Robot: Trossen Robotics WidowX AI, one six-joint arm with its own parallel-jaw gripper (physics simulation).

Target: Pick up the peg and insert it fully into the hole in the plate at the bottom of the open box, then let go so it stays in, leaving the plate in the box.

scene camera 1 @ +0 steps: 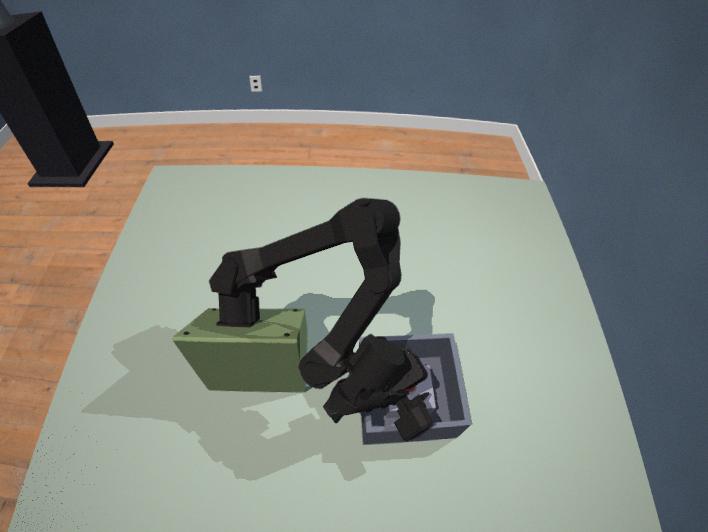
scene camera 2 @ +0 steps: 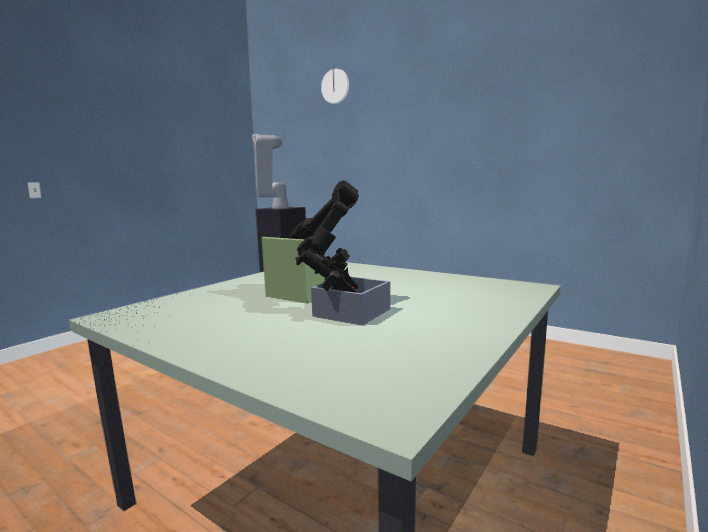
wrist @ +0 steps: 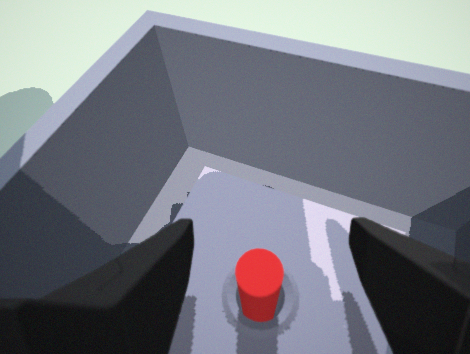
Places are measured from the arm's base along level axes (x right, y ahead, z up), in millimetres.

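Pixels of known places: gripper, fingertip midpoint: [scene camera 1: 420,381] [scene camera 2: 356,290] [wrist: 270,230]; arm's base, link origin: [scene camera 1: 238,321] [scene camera 2: 293,253].
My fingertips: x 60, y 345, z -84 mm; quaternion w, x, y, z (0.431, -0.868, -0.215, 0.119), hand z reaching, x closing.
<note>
For each thing: its middle in the pictures, then the offset to it from my fingertips. Level surfaces: height alone.
- red peg, body centre: [wrist: 258,301] [scene camera 1: 409,389] dx +4, dy -17, dz -31 mm
- pale plate, body centre: [wrist: 259,308] [scene camera 1: 408,391] dx +4, dy -16, dz -45 mm
- open grey box, body centre: [wrist: 260,300] [scene camera 1: 409,389] [scene camera 2: 351,298] dx +4, dy -16, dz -30 mm
- pale green table, surface height: dz -79 mm
The red peg [wrist: 259,280] [scene camera 1: 411,388] stands upright in the ringed hole of the plate, its top sticking up above the surface. How deep it sits cannot be told. The pale plate [wrist: 235,210] [scene camera 1: 430,395] lies at the bottom of the open grey box [scene camera 1: 459,377] [scene camera 2: 349,307] [wrist: 300,110]. My gripper [wrist: 270,230] is open, with one finger on each side of the peg and a gap to it on both sides. In the two scene views the arm's wrist parts hide most of the fingers and part of the plate.
The box walls rise around the plate and the fingers. The green base block [scene camera 1: 246,363] [scene camera 2: 283,268] under the arm stands beside the box on the pale green table [scene camera 1: 515,469] [scene camera 2: 366,366]. A black pedestal [scene camera 1: 48,97] [scene camera 2: 280,225] stands beyond the table.
</note>
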